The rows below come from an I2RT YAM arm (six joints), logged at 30 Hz.
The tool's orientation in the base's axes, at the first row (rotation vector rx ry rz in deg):
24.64 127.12 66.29
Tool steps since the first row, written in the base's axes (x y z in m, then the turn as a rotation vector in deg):
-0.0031 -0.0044 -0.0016 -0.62 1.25 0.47
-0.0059 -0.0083 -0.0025 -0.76 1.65 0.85
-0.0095 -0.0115 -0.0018 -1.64 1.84 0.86
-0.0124 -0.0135 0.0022 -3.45 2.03 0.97
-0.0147 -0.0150 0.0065 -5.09 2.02 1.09
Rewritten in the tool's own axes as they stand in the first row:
0.0006 -0.0039 -0.0040 0.97 1.09 0.18
0.0011 -0.0068 -0.0079 1.16 1.63 0.18
0.0019 -0.0081 -0.0125 1.93 1.73 -0.27
0.0017 -0.0060 -0.0174 3.39 1.91 -1.35
0.0011 -0.0034 -0.0217 4.61 1.99 -2.45

